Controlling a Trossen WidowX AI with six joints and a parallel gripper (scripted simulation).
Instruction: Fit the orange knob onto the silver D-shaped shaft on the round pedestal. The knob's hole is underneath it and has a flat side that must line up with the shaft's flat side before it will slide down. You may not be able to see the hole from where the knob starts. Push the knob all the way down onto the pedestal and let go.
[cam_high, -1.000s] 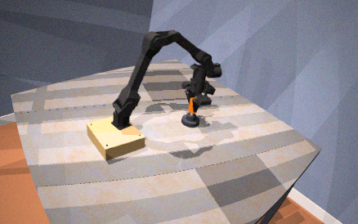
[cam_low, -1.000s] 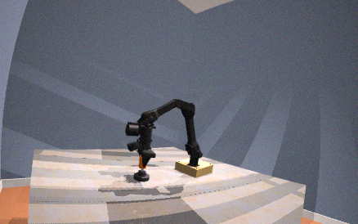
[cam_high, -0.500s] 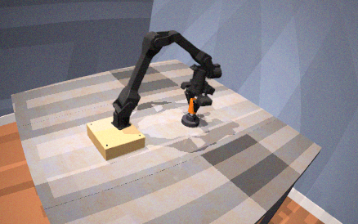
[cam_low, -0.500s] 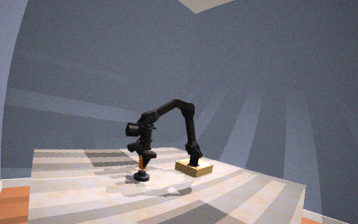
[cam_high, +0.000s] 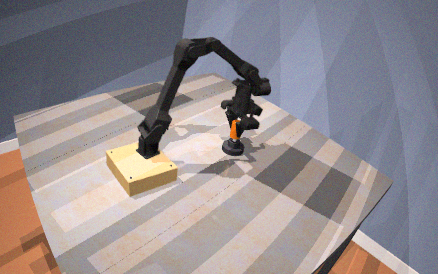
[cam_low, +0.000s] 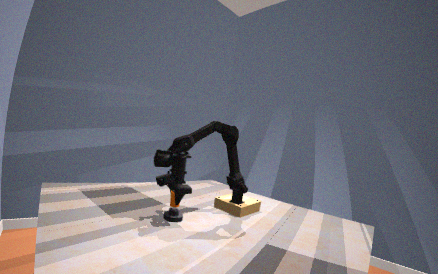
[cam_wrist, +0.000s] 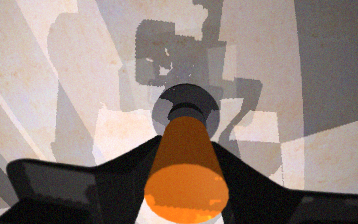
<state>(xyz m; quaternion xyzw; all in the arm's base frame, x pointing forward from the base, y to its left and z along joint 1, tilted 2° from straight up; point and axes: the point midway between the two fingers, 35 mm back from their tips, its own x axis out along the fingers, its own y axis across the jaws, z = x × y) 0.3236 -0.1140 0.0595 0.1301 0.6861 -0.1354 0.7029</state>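
The orange knob lies 30 mm above my gripper tip. From my gripper tip the other things lie so: round pedestal 40 mm below.
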